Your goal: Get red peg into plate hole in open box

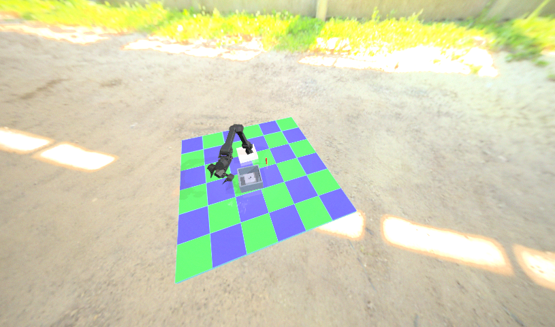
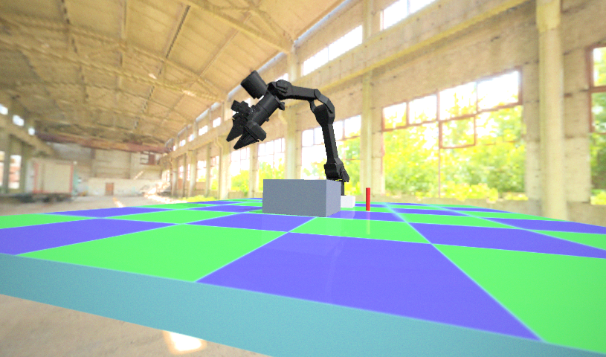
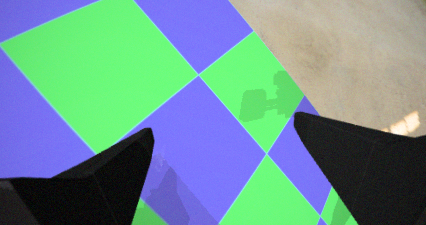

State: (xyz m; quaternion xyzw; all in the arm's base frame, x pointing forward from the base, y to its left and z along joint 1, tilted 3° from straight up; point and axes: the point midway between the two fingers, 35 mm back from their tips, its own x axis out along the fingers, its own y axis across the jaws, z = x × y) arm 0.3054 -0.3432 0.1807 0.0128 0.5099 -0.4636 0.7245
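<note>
Right now the red peg is 460 mm to the left of my gripper tip, 170 mm below it and 110 mm behind it. Also, from my gripper tip: grey box (240 mm to the left, 180 mm below).
</note>
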